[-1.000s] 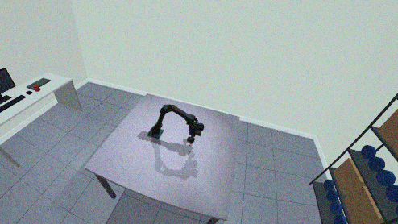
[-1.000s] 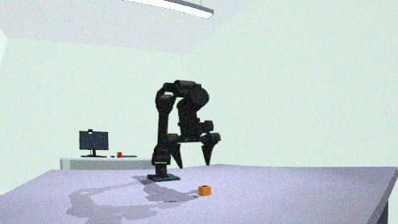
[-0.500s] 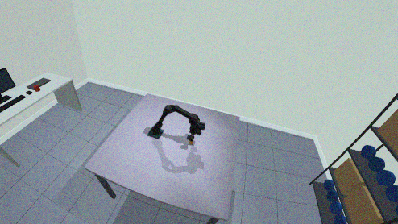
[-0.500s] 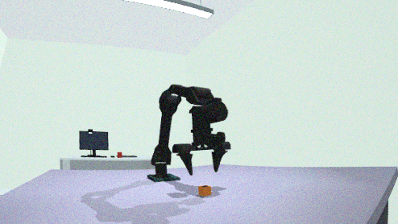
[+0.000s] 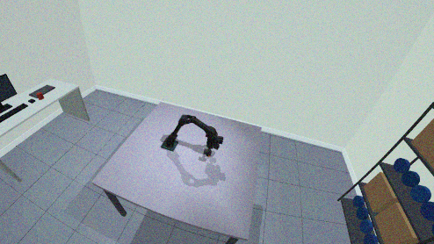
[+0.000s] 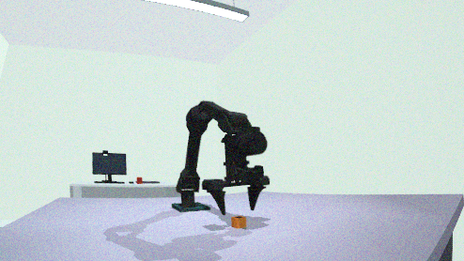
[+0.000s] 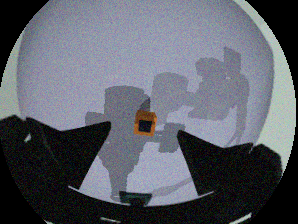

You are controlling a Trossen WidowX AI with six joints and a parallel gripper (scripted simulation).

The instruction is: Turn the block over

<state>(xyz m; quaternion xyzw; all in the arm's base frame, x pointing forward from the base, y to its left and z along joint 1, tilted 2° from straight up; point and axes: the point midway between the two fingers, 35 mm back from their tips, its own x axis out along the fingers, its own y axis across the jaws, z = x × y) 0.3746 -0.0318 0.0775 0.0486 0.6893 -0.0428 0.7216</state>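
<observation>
Right now my gripper tip is 2 cm above the orange block.
</observation>
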